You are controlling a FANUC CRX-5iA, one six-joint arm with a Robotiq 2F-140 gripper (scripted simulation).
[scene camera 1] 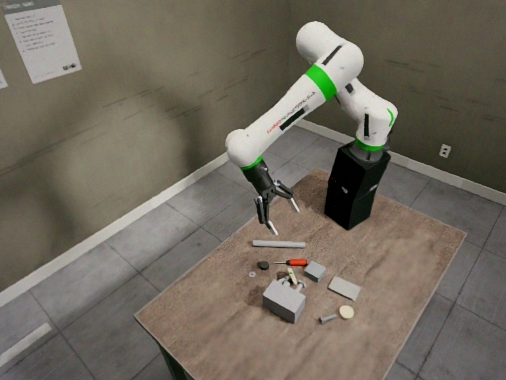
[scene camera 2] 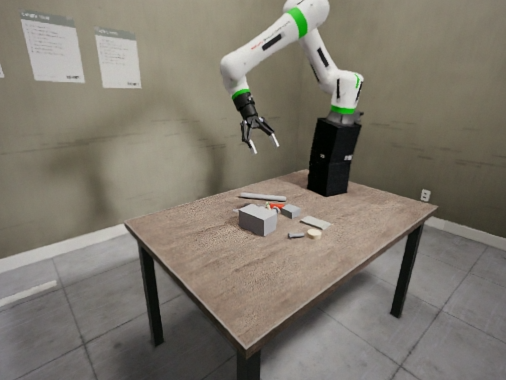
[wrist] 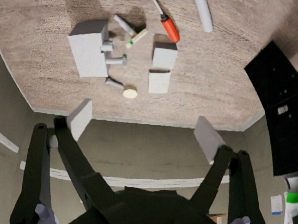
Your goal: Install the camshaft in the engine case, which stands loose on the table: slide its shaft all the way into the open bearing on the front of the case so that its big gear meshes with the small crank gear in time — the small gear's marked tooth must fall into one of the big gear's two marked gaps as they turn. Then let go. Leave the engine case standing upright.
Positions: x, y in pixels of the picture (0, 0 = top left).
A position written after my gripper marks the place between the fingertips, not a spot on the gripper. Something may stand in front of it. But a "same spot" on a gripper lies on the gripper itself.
my gripper: scene camera 1; scene camera 2; wrist 145, 116
grey engine case: scene camera 1; scene camera 2; wrist 89, 41
same spot on grey engine case: [scene camera 1: 288, 303] = [scene camera 2: 260, 215]
same spot on my gripper: [scene camera 1: 262, 210] = [scene camera 2: 245, 129]
